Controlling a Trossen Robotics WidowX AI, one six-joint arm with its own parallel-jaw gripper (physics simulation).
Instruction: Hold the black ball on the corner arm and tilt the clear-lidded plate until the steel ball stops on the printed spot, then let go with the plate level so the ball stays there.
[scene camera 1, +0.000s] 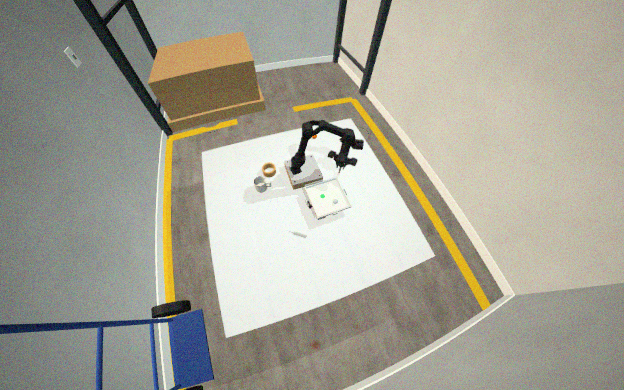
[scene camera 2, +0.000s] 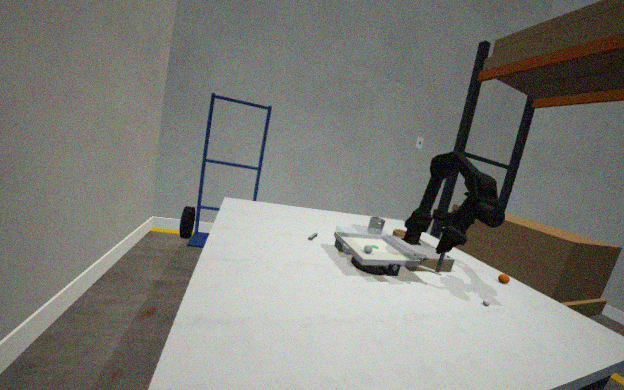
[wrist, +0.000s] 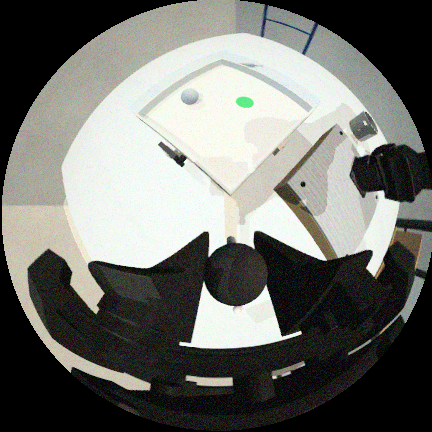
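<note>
My gripper (scene camera 1: 342, 167) (scene camera 2: 441, 253) (wrist: 231, 235) is shut on the black ball (wrist: 236, 274), which sits between the fingers at the end of the pale corner arm (wrist: 231, 215). The plate (scene camera 1: 320, 207) (scene camera 2: 380, 261) (wrist: 215, 130) stands on its dark support beyond the fingers; a slight tilt is hard to judge. The steel ball (scene camera 1: 335, 202) (scene camera 2: 368, 249) (wrist: 189, 96) is inside, off the green printed spot (scene camera 1: 322, 196) (scene camera 2: 375, 247) (wrist: 245, 102). In the wrist view it is left of the spot, with a gap between them, near the upper-left wall. The clear lid is barely visible.
The robot's base block (scene camera 1: 312, 176) (wrist: 320, 170) stands close beside the plate. A metal mug (scene camera 1: 259, 184) (scene camera 2: 376, 224) (wrist: 363, 125) and a tan ring stand beyond the base. A pen (scene camera 1: 299, 234) (scene camera 2: 313, 236), an orange ball (scene camera 1: 314, 136) (scene camera 2: 503, 278) and a small grey ball (scene camera 2: 486, 303) lie on the table.
</note>
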